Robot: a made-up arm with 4 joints. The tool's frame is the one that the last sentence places.
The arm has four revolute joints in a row. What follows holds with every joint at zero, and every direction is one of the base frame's.
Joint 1 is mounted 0.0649 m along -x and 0.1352 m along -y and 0.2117 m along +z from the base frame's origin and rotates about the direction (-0.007, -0.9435, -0.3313).
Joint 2 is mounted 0.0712 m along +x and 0.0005 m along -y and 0.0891 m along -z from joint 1 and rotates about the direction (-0.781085, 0.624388, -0.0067).
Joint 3 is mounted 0.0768 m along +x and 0.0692 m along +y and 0.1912 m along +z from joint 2 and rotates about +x.
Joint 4 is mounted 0.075 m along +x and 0.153 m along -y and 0.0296 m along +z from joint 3 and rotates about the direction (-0.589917, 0.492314, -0.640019).
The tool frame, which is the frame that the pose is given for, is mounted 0.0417 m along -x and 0.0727 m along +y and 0.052 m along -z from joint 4; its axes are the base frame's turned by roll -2.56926, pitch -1.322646 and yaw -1.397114 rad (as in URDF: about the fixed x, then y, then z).
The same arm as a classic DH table. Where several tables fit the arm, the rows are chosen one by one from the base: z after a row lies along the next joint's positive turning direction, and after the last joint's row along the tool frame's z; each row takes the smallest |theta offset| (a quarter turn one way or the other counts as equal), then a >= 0, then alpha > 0; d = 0 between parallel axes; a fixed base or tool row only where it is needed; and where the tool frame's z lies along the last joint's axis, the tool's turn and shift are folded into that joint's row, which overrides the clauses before.
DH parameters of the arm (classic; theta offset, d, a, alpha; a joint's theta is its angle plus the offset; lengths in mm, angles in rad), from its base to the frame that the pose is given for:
base (fixed): -0.0074 259.3 -63.9 1.9085
joint 1: -1.3081 139.8 99.7 2.1913
joint 2: 0.433 49.9 -191.9 2.4672
joint 3: -0.9044 150.5 103.2 -2.2018
joint 4: 1.0595 -62.1 -27.3 2.2328
tool (fixed): -1.3223 -18.2 0 0

